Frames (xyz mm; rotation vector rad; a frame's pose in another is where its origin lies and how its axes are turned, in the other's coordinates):
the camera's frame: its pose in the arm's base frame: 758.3 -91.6 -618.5 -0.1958 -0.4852 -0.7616
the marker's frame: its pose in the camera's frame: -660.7 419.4 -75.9 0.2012 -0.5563 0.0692
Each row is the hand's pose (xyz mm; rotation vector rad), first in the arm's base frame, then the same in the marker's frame.
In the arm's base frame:
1: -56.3 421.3 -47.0 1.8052 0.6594 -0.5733
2: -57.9 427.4 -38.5 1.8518 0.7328 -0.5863
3: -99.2 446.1 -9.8 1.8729 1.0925 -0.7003
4: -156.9 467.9 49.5 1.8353 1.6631 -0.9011
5: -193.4 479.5 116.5 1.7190 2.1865 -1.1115
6: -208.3 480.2 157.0 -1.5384 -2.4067 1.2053
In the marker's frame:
1: 643.7 -448.2 926.7 1.2875 1.9526 -1.0736
2: 648.5 -443.2 934.7 1.3022 2.0178 -1.1274
3: 653.2 -447.9 987.9 1.1574 2.3384 -1.2909
4: 677.9 -456.2 1069.4 -0.7261 -2.5081 1.4071
5: 720.1 -460.5 1133.9 -0.2428 -2.2254 1.3172
6: 750.2 -464.3 1164.6 0.0122 -2.0629 1.2540

